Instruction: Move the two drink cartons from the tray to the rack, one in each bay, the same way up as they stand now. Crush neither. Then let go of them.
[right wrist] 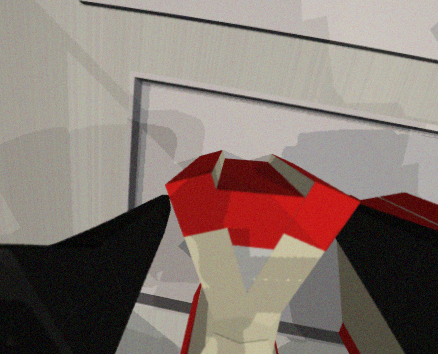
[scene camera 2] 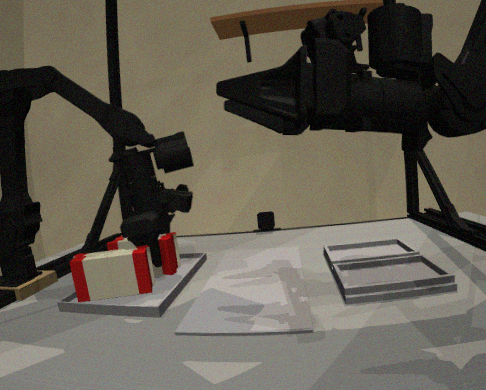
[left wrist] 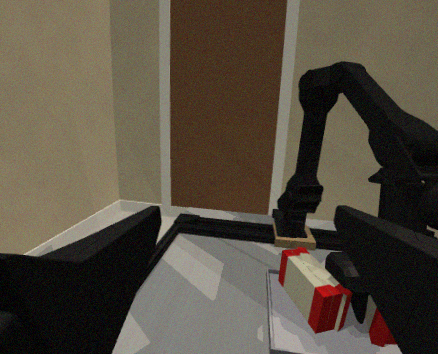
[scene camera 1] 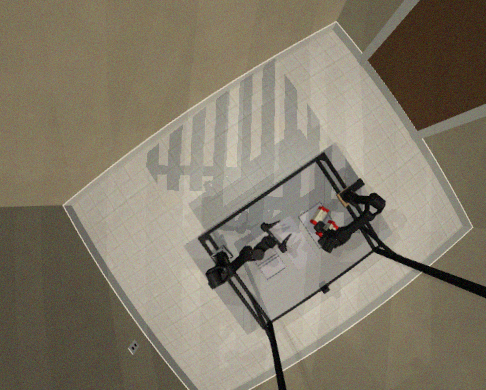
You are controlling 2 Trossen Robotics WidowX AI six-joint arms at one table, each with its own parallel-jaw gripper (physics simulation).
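Frame: origin at the left arm's base, x left, y back, z up, level; centimetres.
Seen in the pictures: left gripper, fingertip midpoint: (scene camera 2: 220, 98) (left wrist: 247, 214) (scene camera 1: 285, 227); right gripper, fingertip midpoint: (right wrist: 245, 201) (scene camera 2: 164, 258) (scene camera 1: 321, 234); left arm's base, origin of the base link: (scene camera 1: 222, 257); right arm's base, origin of the base link: (scene camera 2: 20, 278) (left wrist: 292, 231) (scene camera 1: 347, 196).
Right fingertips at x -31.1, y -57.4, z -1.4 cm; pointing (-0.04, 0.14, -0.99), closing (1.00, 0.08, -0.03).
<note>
Offsets run from my right fingertips to a thing's top centre. "spot": to the spot under its first point. Level surfaces: height alone.
Two cream drink cartons with red ends are on the grey tray {dz -1.4, dx +4.4, dy -3.2 cm} (scene camera 2: 106, 309) (scene camera 1: 306, 218) (left wrist: 269, 298) (right wrist: 137, 140). One carton {dz +4.4, dx +10.1, dy -5.8 cm} (scene camera 2: 111, 272) (scene camera 1: 319, 217) (left wrist: 305, 284) lies on its side at the tray's front in scene camera 2. The other carton {dz +4.4, dx +0.0, dy -3.9 cm} (scene camera 2: 168, 251) (right wrist: 260, 204) (left wrist: 379, 330) sits between my right gripper's (scene camera 2: 152, 251) (scene camera 1: 326, 229) open fingers, and its cream middle looks pinched in. My left gripper (scene camera 1: 279, 232) (scene camera 2: 222, 97) (left wrist: 247, 214) is open and empty, high over the table's middle. The two-bay rack {dz -1.0, dx +9.1, dy +37.6 cm} (scene camera 2: 388, 295) (scene camera 1: 259, 267) is empty.
A pale flat mat {dz -2.6 cm} (scene camera 2: 261, 302) lies between tray and rack. A black frame (scene camera 1: 265, 195) edges the table. A small black block {spot: dz +0.3, dx -28.7, dy +21.2 cm} (scene camera 2: 265, 220) (scene camera 1: 325, 289) sits at the table's edge. The right arm's base stands on a wooden plate (left wrist: 295, 242) (scene camera 1: 343, 198).
</note>
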